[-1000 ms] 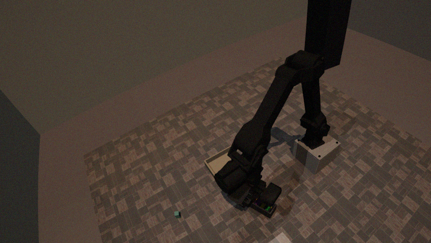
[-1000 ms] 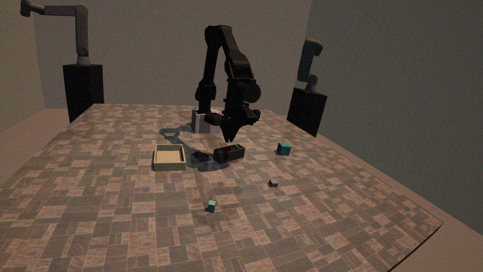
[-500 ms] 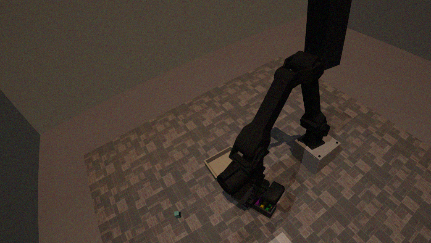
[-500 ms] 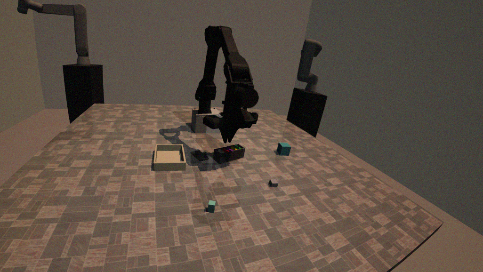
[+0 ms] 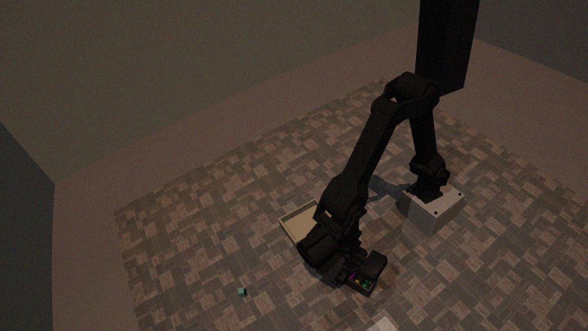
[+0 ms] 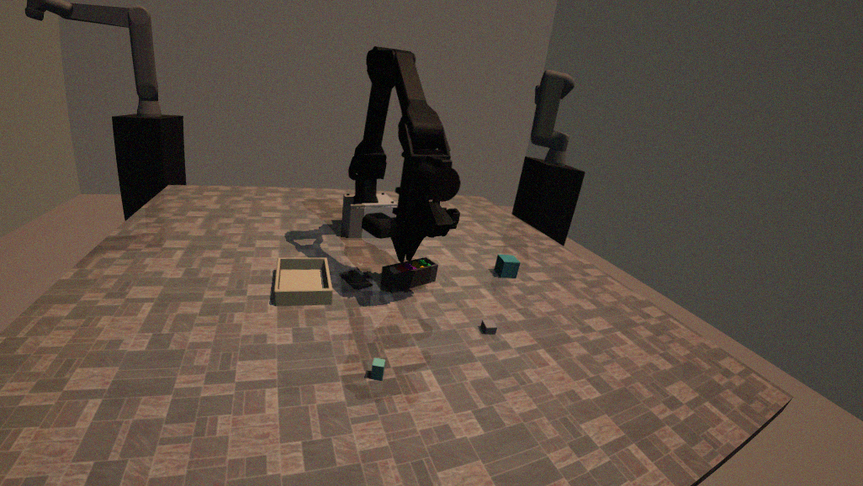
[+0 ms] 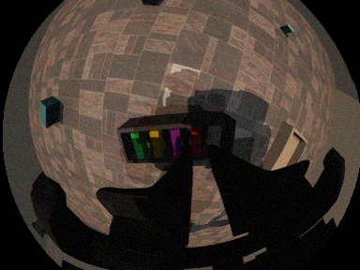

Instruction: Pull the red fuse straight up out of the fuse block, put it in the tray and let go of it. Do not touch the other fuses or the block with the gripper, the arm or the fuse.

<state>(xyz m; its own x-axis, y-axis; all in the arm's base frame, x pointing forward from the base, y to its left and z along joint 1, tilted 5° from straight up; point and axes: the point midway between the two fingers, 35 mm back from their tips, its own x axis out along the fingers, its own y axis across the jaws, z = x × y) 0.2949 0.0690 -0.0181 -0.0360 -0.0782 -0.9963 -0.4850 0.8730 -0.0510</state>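
My gripper tip is 3 cm above the red fuse. The rest, counted from my gripper tip: teal cube 27 cm to the left, 7 cm behind, 3 cm below; beige tray 20 cm to the right, 5 cm below, 2 cm ahead.
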